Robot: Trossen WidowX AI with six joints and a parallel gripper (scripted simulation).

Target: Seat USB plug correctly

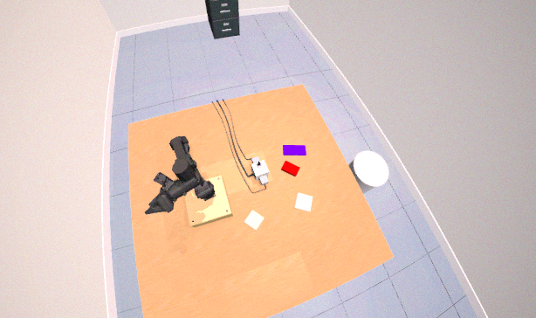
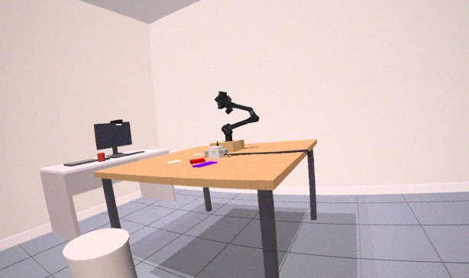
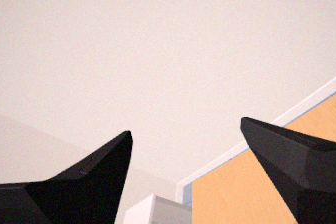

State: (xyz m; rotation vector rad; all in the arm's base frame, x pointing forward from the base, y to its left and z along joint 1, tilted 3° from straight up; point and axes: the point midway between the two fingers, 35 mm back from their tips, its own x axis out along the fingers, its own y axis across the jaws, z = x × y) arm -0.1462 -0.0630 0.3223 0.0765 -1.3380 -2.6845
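Right now the dark USB plug is 510 mm ahead of my gripper tip, 90 mm to the left of it and 300 mm below it. Round my gripper tip: metal socket (500 mm ahead, 90 mm to the left, 320 mm below); purple block (770 mm ahead, 100 mm to the left, 390 mm below); red block (680 mm ahead, 10 mm to the left, 380 mm below).
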